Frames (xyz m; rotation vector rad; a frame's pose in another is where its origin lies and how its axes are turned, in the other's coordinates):
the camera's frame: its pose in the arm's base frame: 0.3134 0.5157 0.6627 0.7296 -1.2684 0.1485
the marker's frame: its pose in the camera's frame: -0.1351 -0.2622 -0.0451 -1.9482 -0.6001 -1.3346
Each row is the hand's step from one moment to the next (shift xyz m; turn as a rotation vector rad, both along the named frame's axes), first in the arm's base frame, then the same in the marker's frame.
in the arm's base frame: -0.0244 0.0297 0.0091 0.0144 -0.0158 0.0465
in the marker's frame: 0.0003 -0.0319 0.0232 0.0209 0.0351 0.0308
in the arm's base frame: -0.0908 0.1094 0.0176 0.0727 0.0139 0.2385
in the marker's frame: -0.0050 -0.1236 0.0722 0.0468 0.1276 0.2095
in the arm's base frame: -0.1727 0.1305 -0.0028 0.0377 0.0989 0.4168
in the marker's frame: 0.0248 -0.2050 0.0649 0.0907 0.1135 0.4047
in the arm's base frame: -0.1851 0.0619 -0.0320 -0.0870 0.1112 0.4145
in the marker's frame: 0.0643 -0.1870 0.0030 0.1611 0.0099 0.4071
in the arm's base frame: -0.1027 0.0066 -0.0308 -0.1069 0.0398 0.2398
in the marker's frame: 0.0479 -0.0930 -0.0243 0.1449 -0.0246 0.2212
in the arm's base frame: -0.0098 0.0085 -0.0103 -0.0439 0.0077 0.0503
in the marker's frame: -0.0036 -0.0156 -0.0043 0.0445 -0.0214 0.0456
